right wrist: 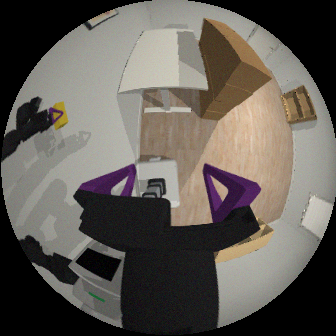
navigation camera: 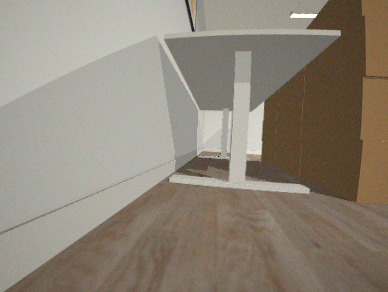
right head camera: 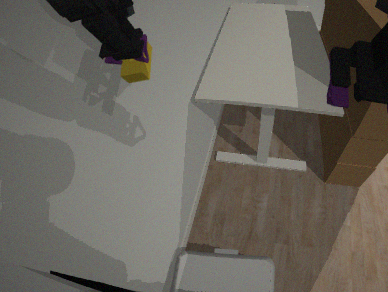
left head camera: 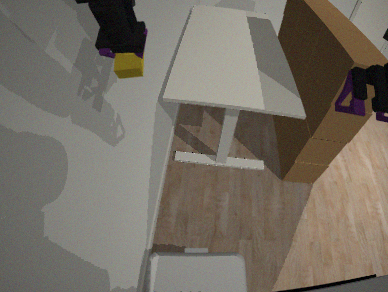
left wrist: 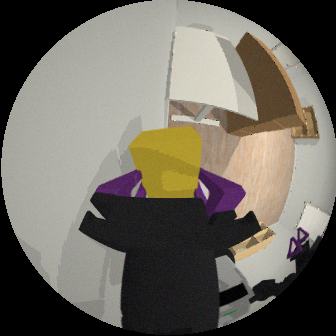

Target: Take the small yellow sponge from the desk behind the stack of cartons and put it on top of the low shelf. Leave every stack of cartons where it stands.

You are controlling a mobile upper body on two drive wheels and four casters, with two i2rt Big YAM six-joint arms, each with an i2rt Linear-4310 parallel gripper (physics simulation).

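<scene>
The yellow sponge is held between the fingers of my left gripper, in front of the wall and left of the desk in the head views. My right gripper is open and empty, near the cartons in the left head view. The white desk stands beside the carton stacks. Two wooden shelf units show in the wrist views; I cannot tell which is the low shelf.
One wooden unit stands beyond the floor at the right; another is at the lower right. The desk's foot bar lies ahead. A pale wall runs along the left.
</scene>
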